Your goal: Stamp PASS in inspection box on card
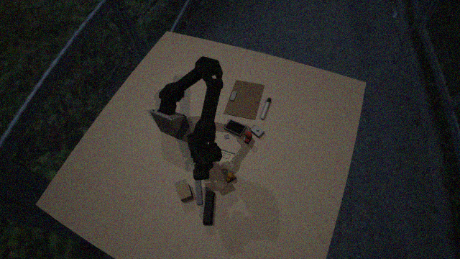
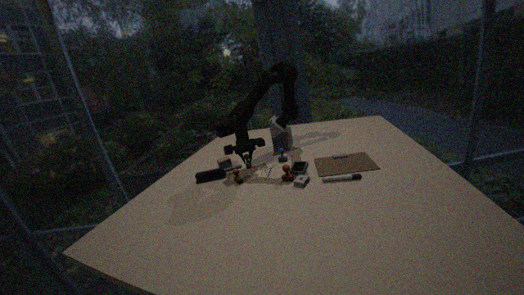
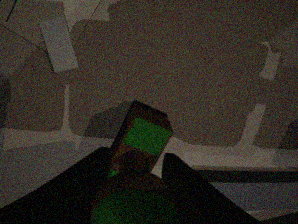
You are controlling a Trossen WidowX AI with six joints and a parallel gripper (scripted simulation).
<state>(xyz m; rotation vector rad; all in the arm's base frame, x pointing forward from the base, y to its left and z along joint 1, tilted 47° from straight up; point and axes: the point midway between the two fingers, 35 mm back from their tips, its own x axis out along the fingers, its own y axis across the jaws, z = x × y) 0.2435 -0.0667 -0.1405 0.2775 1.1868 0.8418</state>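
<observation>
Right now the green pass stamp is right at my gripper tip. Also, from my gripper tip: pale card (8 cm to the left, 6 cm ahead, 3 cm below); grey bar (10 cm to the right, 2 cm below, 2 cm ahead); yellow stamp (13 cm ahead, 1 cm to the right, 1 cm below).
</observation>
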